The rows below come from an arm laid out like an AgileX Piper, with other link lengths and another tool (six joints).
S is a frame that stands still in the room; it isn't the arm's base.
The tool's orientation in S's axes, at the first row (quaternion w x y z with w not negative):
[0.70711 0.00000 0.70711 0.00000]
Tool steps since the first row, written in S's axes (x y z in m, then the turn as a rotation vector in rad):
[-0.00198 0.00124 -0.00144 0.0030 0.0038 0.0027]
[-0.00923 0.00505 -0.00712 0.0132 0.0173 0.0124]
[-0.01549 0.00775 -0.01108 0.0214 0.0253 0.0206]
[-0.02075 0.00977 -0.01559 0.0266 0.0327 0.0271]
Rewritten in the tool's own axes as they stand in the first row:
[0.00144 0.00124 -0.00198 -0.0027 0.0038 0.0030]
[0.00712 0.00505 -0.00923 -0.0124 0.0173 0.0132]
[0.01108 0.00775 -0.01549 -0.0206 0.0253 0.0214]
[0.01559 0.00977 -0.02075 -0.0271 0.0327 0.0266]

